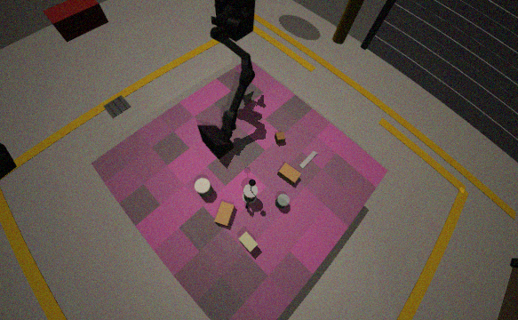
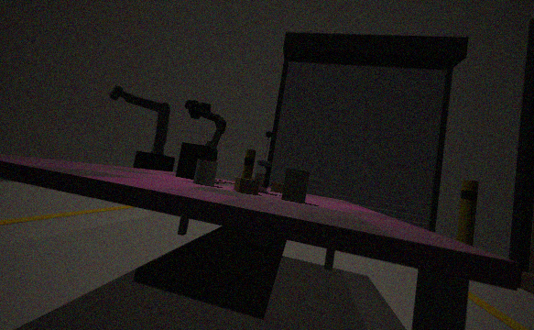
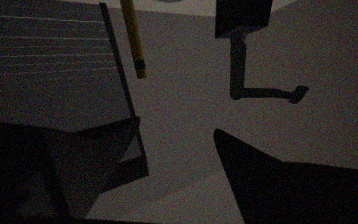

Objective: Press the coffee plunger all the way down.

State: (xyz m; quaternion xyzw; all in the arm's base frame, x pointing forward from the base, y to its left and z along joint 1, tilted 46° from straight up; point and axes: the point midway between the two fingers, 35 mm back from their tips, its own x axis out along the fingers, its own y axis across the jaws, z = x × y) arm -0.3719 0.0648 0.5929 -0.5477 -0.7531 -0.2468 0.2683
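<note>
Now: gripper tip 67 cm short of the coffee press, 65 cm to the left of it and 37 cm above it. From my gripper tip the other things lie so: cream box 81 cm ahead, 83 cm to the right, 45 cm below; bar 78 cm ahead, 22 cm to the right, 50 cm below; white cylinder 45 cm ahead, 77 cm to the right, 46 cm below.
</note>
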